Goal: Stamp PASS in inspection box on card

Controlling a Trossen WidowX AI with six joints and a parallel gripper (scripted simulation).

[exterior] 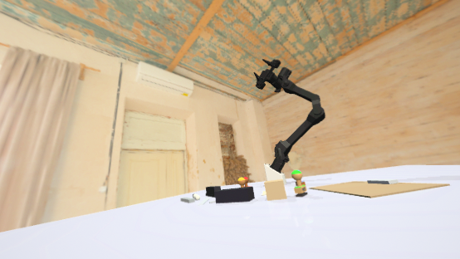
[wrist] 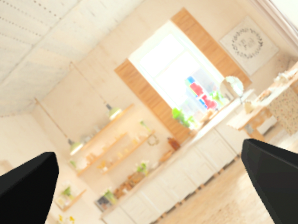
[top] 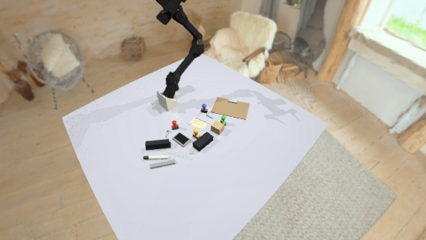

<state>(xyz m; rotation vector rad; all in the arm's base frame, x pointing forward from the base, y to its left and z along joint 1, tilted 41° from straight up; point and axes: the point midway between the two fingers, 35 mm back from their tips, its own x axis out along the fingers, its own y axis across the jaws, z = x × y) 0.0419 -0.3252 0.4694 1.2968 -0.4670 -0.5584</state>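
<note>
My gripper tip is 260 mm short of the green-knobbed pass stamp, 40 mm to the right of it and 630 mm above it. From my gripper tip the other things lie so: card 140 mm ahead, 50 mm to the right, 650 mm below; blue-knobbed stamp 100 mm ahead, 50 mm to the left, 630 mm below; red-knobbed stamp 50 mm ahead, 160 mm to the right, 630 mm below.
</note>
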